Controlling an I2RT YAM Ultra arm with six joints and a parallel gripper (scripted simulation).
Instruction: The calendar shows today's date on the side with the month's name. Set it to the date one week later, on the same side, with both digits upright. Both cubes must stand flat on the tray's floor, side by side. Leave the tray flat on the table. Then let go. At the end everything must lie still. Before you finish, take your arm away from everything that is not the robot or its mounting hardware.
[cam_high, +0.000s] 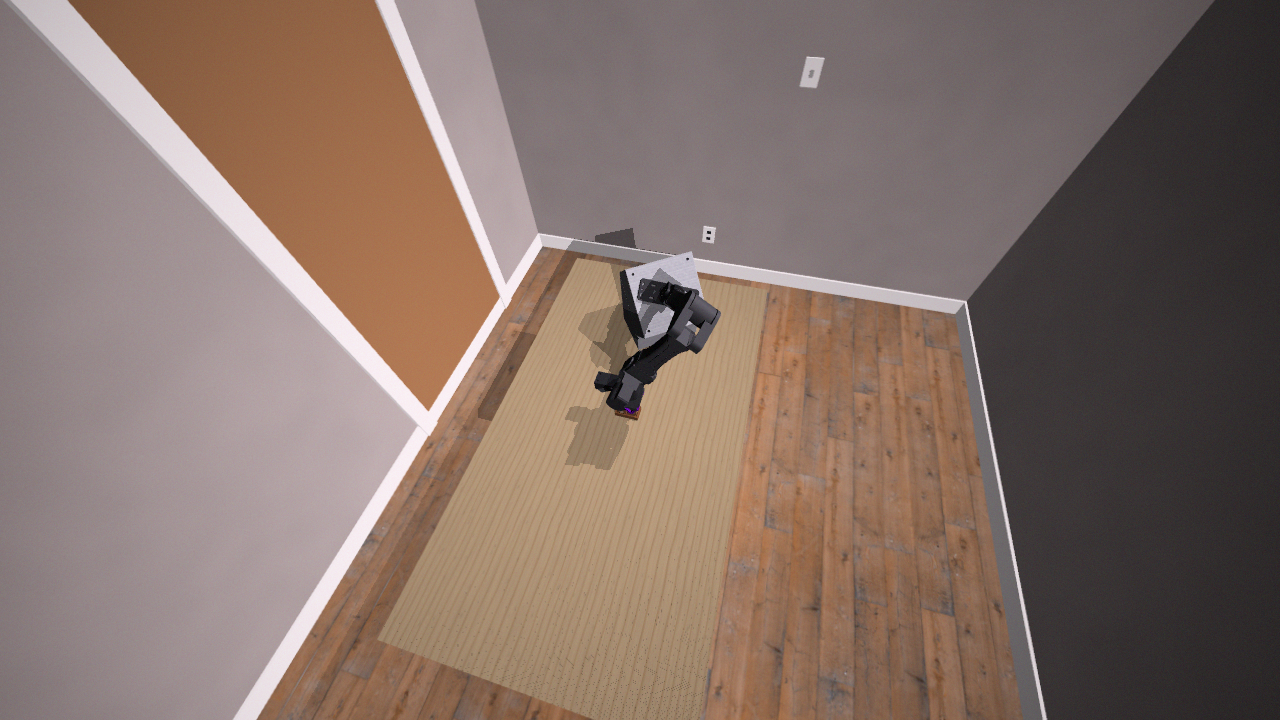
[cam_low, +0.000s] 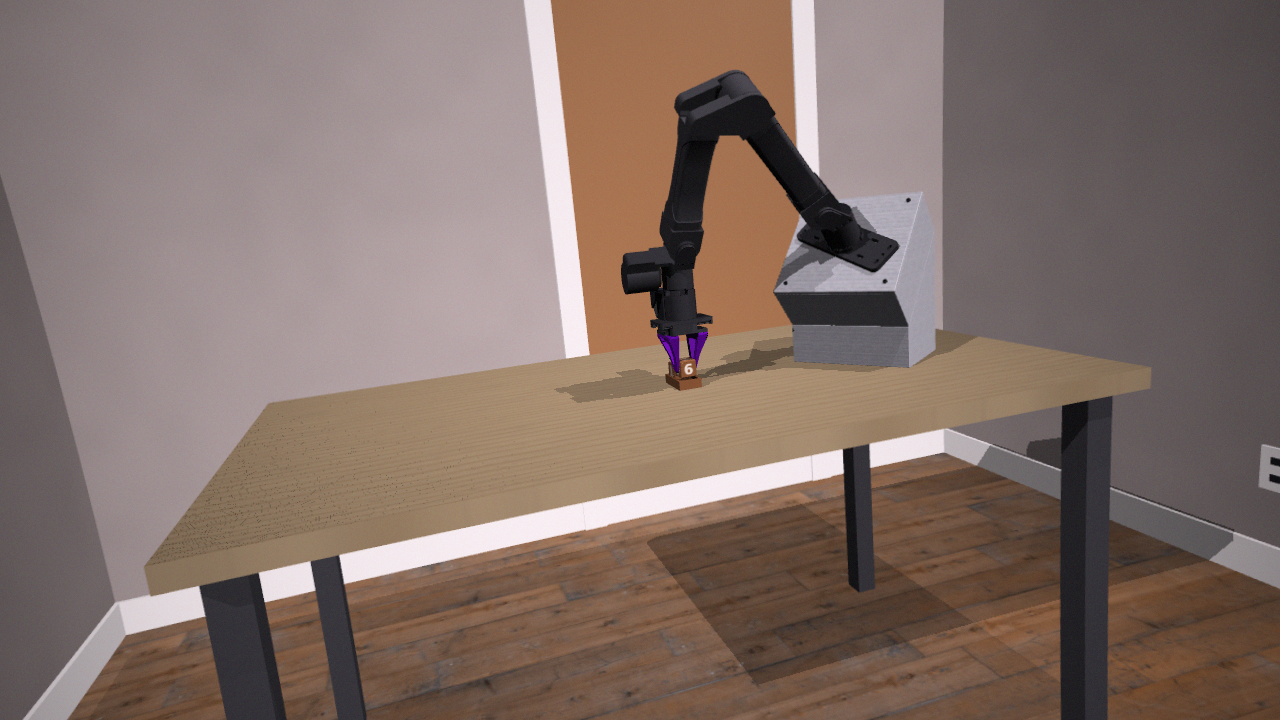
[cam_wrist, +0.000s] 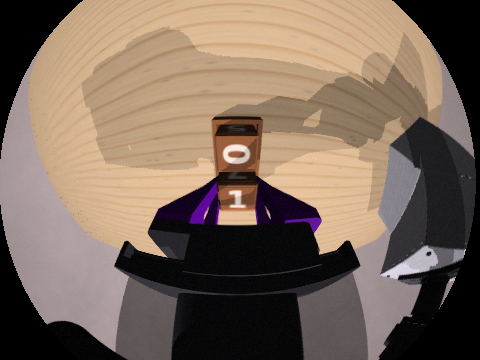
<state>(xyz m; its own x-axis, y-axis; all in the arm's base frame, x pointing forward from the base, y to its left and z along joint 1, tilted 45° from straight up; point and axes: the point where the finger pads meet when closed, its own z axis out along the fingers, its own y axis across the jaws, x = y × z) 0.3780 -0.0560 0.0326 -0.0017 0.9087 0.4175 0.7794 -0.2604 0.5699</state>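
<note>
The brown tray lies 20 mm to the right of my hand and 30 mm below it.
</note>
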